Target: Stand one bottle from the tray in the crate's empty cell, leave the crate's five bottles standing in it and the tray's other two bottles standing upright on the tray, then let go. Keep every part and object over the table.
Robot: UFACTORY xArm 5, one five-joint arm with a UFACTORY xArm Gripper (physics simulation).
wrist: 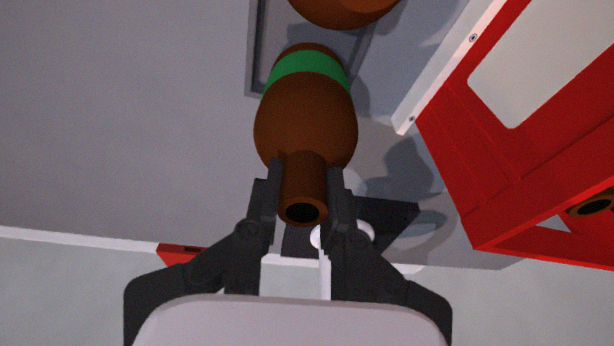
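My gripper is shut on the neck of a brown bottle with a green band, at the centre of the wrist view. The bottle's mouth points toward the camera. Its lower end overlaps the near end of the grey tray in the view; whether its base touches the tray cannot be told. Part of another brown bottle shows at the top edge, over the tray. The red crate is at the right, cut off by the frame, and one bottle mouth shows inside it. The crate's cells are hidden.
A white strip with screws runs along the crate's left side. A dark plate with white round parts lies behind the gripper's fingers. The table's edge crosses the lower part of the view, with a red object beyond it at the lower left.
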